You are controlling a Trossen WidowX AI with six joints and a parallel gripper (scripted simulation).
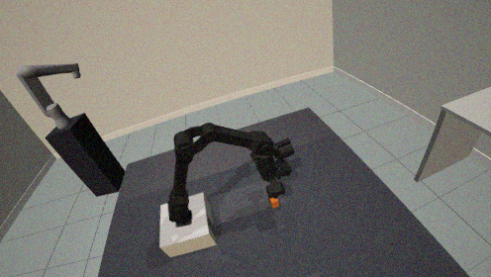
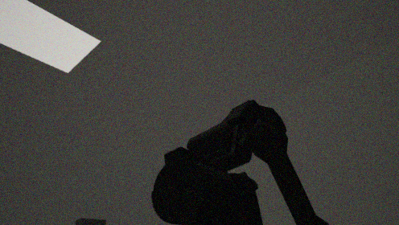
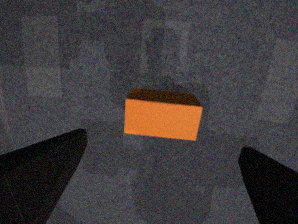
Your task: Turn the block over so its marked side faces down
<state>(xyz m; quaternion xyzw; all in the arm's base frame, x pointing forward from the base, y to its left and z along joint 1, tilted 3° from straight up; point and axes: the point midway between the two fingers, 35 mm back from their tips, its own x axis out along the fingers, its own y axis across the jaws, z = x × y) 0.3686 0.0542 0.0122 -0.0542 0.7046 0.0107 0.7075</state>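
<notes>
The orange block is 60 mm below my gripper tip and 10 mm behind it.
</notes>
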